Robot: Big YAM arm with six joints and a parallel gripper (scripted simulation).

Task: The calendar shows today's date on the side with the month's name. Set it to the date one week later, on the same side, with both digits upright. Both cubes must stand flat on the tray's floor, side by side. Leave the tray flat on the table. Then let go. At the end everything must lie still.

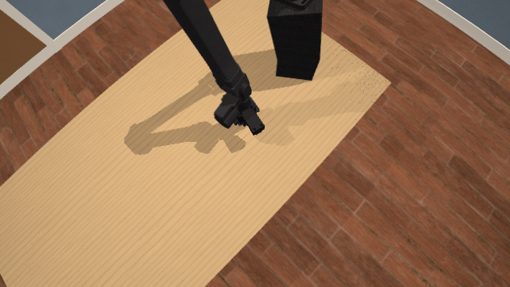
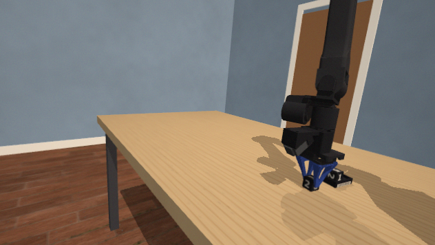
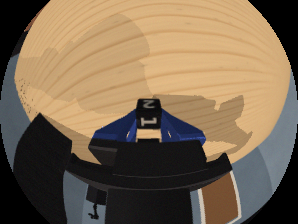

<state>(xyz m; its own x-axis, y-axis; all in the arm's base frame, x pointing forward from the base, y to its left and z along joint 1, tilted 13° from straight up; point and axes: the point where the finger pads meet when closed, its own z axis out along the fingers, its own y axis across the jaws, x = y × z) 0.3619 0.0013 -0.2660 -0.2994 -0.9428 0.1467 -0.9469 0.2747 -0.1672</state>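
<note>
The black date cube is right at my hand. The rest, counted from my hand: black tray (30 mm behind, 100 mm to the right, 10 mm below); then black cube (30 mm behind, 90 mm to the right).
</note>
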